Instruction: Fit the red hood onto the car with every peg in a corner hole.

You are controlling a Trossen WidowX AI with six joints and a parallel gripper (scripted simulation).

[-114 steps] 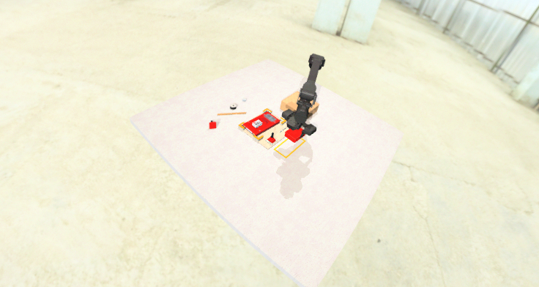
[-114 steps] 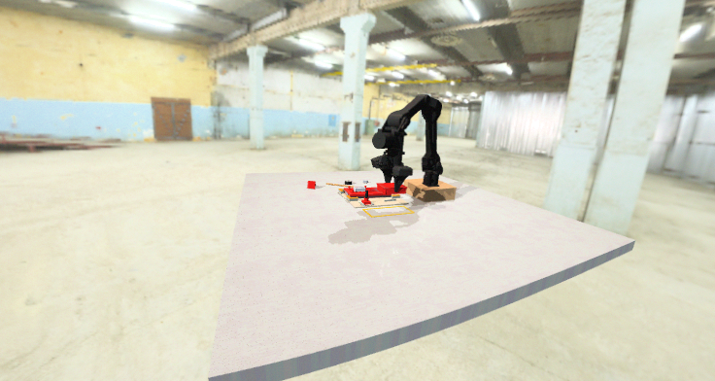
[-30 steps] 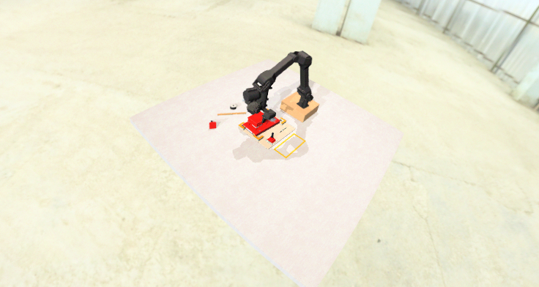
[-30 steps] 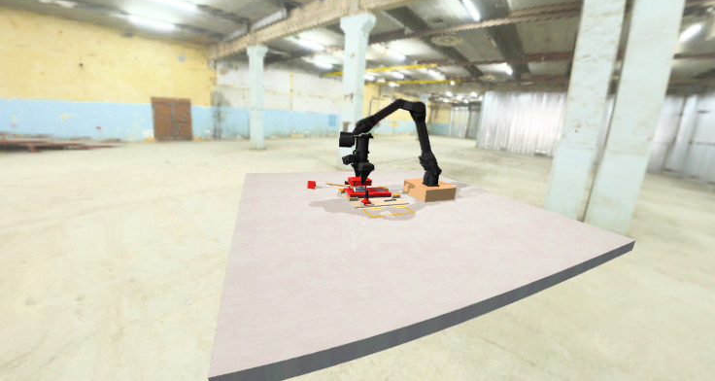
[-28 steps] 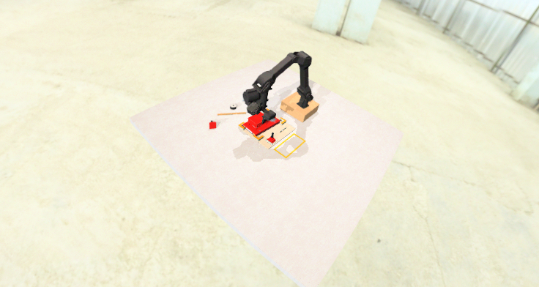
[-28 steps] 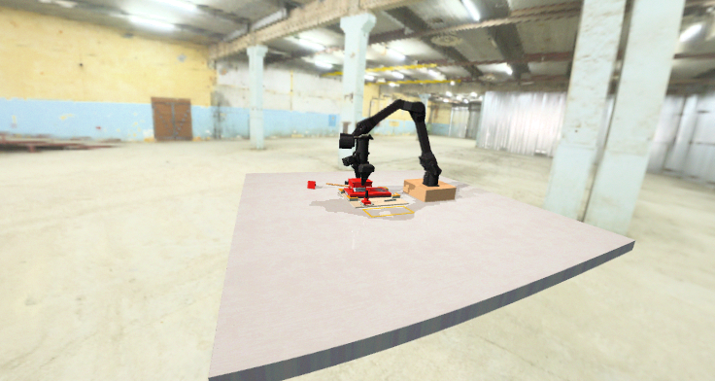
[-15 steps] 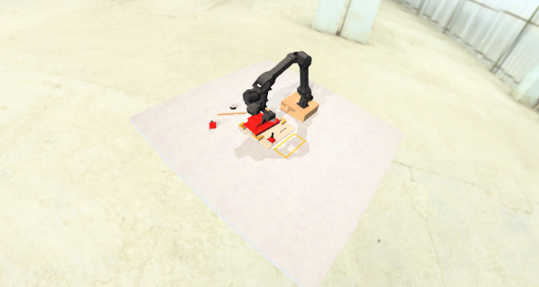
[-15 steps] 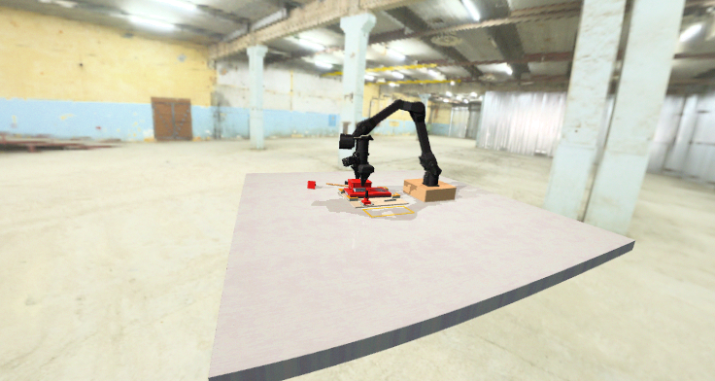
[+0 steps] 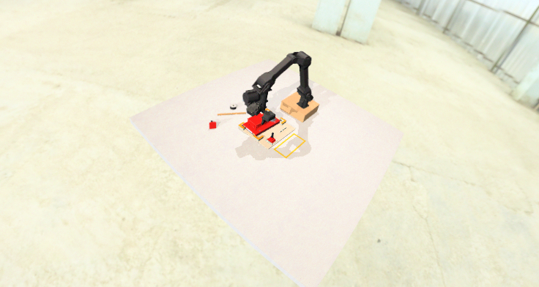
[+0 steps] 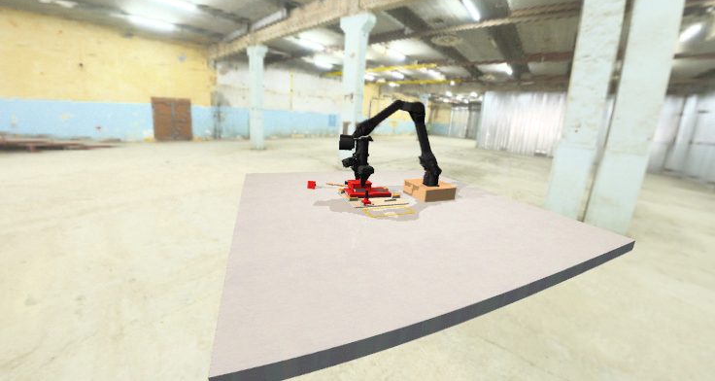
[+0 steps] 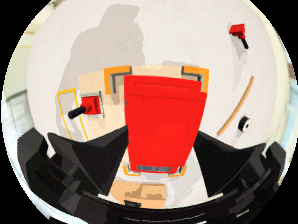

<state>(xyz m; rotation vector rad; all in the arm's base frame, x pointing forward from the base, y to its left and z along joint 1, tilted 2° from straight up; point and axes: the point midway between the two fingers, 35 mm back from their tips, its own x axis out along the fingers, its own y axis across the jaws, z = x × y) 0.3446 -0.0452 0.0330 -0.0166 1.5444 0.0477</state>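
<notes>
Right now my gripper tip is 1 cm to the right of the engine block and 3 cm above it. Also, from my gripper tip: red hood 1 cm above; thin wooden stick 4 cm ahead, 18 cm to the right, 5 cm below; tan jig 4 cm behind, 2 cm to the left, 4 cm below.
</notes>
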